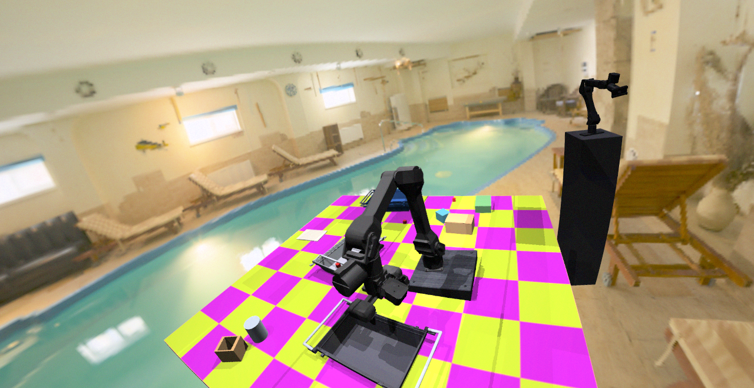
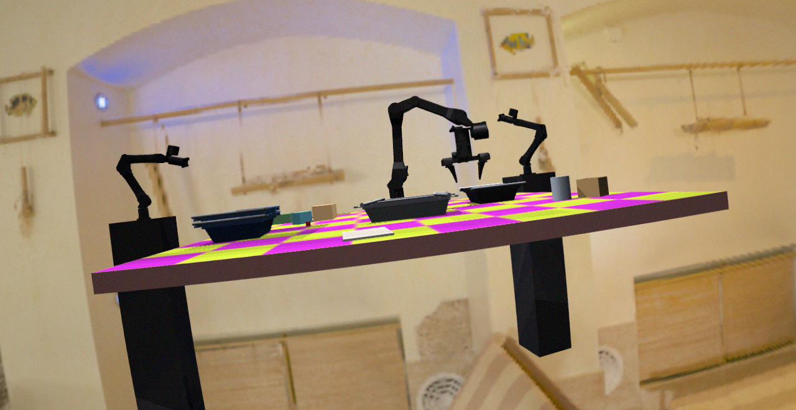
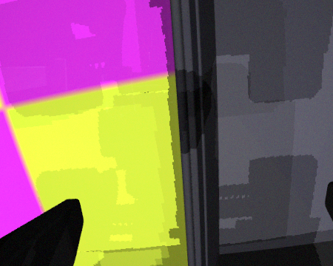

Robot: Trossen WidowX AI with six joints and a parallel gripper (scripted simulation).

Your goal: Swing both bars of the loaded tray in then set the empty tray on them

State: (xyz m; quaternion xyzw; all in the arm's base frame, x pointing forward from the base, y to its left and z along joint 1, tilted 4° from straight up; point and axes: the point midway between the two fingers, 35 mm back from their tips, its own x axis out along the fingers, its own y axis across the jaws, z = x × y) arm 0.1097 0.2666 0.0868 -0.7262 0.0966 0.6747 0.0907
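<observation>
Right now my gripper tip is 2 cm short of the dark tray, 8 cm to the right of it and 4 cm above it. The rest, counted from my gripper tip: grey cylinder: 42 cm ahead, 11 cm to the left, 5 cm below; box: 46 cm ahead, 19 cm to the left, 7 cm below; teal cube: 13 cm behind, 65 cm to the right, 7 cm below.
</observation>
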